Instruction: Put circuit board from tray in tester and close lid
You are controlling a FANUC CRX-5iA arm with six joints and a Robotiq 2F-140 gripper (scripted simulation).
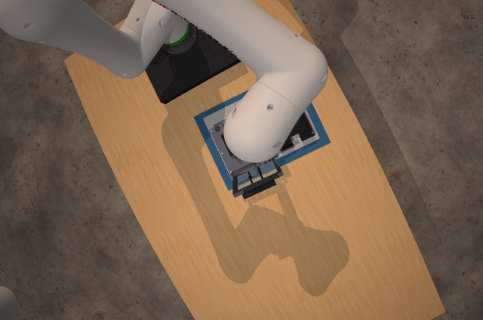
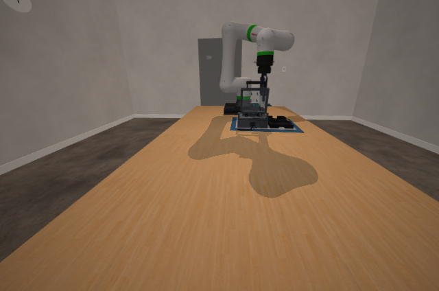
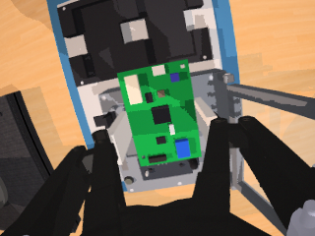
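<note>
Now: hand 20 mm short of the tester, 20 mm to the left of it and 40 mm above it. Round my hand: clear lid 110 mm ahead, 60 mm to the right, 30 mm above; then black latch hook 70 mm behind, 60 mm below; then green circuit board 20 mm below.
</note>
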